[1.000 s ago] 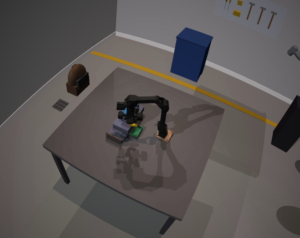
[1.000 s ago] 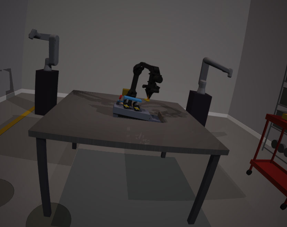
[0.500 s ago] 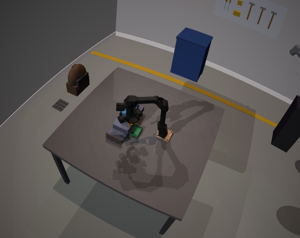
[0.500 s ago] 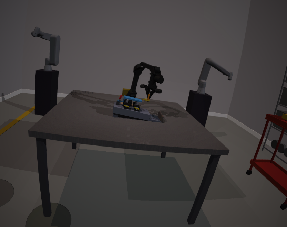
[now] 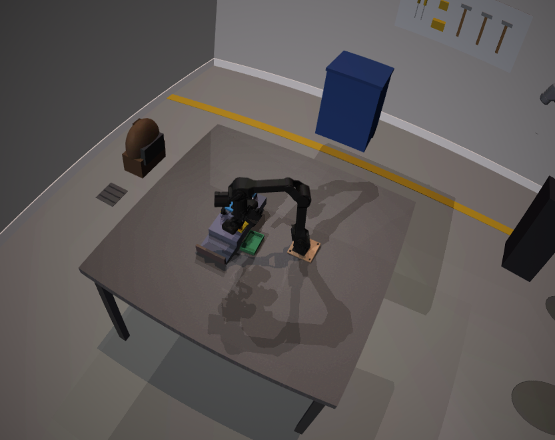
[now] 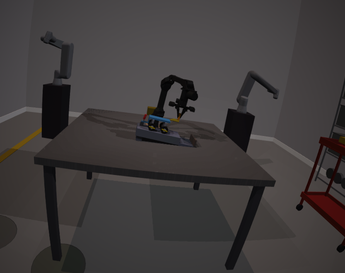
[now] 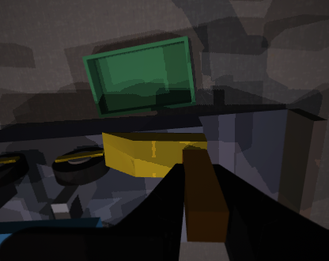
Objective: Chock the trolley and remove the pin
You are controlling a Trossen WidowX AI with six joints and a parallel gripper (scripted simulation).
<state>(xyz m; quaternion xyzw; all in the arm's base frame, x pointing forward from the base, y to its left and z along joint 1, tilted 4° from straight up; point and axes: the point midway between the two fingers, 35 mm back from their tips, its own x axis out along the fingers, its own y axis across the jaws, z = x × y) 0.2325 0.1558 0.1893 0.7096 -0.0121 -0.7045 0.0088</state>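
Right now my gripper tip is 24 cm to the left of the red-headed stop pin, 9 cm short of it and 3 cm above it. From my gripper tip the other things lie so: green tray: 16 cm below, 6 cm to the right, 3 cm behind; then blue trolley: 14 cm to the right, 10 cm ahead, 4 cm below; then yellow chock: 2 cm to the right, 1 cm below.
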